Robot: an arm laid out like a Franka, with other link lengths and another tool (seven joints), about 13 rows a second.
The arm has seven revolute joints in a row. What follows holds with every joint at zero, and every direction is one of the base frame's. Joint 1 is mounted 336.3 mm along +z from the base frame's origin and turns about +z. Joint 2 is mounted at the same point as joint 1 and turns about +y. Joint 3 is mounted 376 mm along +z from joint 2 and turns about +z. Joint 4 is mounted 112.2 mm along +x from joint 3 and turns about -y. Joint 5 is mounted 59.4 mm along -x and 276.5 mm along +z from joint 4 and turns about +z. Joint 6 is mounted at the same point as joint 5 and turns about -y. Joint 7 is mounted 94.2 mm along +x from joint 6 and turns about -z. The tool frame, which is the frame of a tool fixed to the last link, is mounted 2 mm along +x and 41 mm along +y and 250.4 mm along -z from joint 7; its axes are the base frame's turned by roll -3.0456, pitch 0 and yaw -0.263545 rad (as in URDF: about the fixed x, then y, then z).
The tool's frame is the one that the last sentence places.
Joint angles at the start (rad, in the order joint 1, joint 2, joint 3, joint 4, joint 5, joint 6, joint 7):
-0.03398, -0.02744, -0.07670, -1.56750, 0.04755, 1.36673, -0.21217
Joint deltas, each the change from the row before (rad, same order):
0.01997, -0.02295, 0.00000, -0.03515, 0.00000, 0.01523, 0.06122
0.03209, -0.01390, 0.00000, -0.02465, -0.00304, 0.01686, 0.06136
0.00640, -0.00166, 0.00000, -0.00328, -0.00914, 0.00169, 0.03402
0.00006, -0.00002, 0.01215, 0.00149, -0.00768, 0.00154, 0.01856
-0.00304, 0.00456, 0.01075, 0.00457, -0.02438, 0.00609, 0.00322
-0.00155, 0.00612, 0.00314, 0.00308, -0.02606, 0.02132, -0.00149
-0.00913, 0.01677, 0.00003, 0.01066, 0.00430, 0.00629, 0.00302
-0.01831, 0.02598, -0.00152, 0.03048, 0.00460, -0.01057, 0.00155
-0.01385, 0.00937, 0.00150, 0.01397, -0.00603, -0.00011, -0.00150
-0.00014, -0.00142, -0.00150, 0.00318, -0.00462, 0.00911, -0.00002
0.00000, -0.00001, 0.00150, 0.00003, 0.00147, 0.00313, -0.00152
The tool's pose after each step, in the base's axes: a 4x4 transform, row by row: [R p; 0 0 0 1], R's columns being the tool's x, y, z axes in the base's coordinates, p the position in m. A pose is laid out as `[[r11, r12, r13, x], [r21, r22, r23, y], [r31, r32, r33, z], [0, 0, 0, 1]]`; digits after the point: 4 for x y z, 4 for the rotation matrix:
[[0.9661, -0.2141, -0.1445, 0.4178], [-0.1909, -0.9686, 0.1592, 0.0148], [-0.1741, -0.1262, -0.9766, 0.5223], [0, 0, 0, 1]]
[[0.9604, -0.2420, -0.1380, 0.4165], [-0.2211, -0.9635, 0.1512, 0.0275], [-0.1695, -0.1147, -0.9788, 0.5204], [0, 0, 0, 1]]
[[0.9536, -0.2684, -0.1362, 0.4171], [-0.2496, -0.9581, 0.1408, 0.0277], [-0.1683, -0.1002, -0.9806, 0.5194], [0, 0, 0, 1]]
[[0.9524, -0.2742, -0.1335, 0.4181], [-0.2575, -0.9575, 0.1302, 0.0309], [-0.1635, -0.0897, -0.9825, 0.5194], [0, 0, 0, 1]]
[[0.9542, -0.2698, -0.1289, 0.4211], [-0.2576, -0.9606, 0.1040, 0.0278], [-0.1519, -0.0661, -0.9862, 0.5182], [0, 0, 0, 1]]
[[0.9575, -0.2659, -0.1119, 0.4281], [-0.2584, -0.9629, 0.0771, 0.0215], [-0.1283, -0.0449, -0.9907, 0.5168], [0, 0, 0, 1]]
[[0.9544, -0.2774, -0.1106, 0.4352], [-0.2695, -0.9595, 0.0814, 0.0186], [-0.1287, -0.0479, -0.9905, 0.5137], [0, 0, 0, 1]]
[[0.9476, -0.2983, -0.1146, 0.4436], [-0.2896, -0.9532, 0.0872, 0.0109], [-0.1352, -0.0494, -0.9896, 0.5120], [0, 0, 0, 1]]
[[0.9449, -0.3085, -0.1096, 0.4480], [-0.3008, -0.9502, 0.0819, 0.0036], [-0.1294, -0.0444, -0.9906, 0.5123], [0, 0, 0, 1]]
[[0.9461, -0.3093, -0.0963, 0.4506], [-0.3028, -0.9500, 0.0766, 0.0014], [-0.1152, -0.0433, -0.9924, 0.5144], [0, 0, 0, 1]]
[[0.9474, -0.3063, -0.0933, 0.4514], [-0.2997, -0.9509, 0.0777, 0.0025], [-0.1125, -0.0456, -0.9926, 0.5147], [0, 0, 0, 1]]

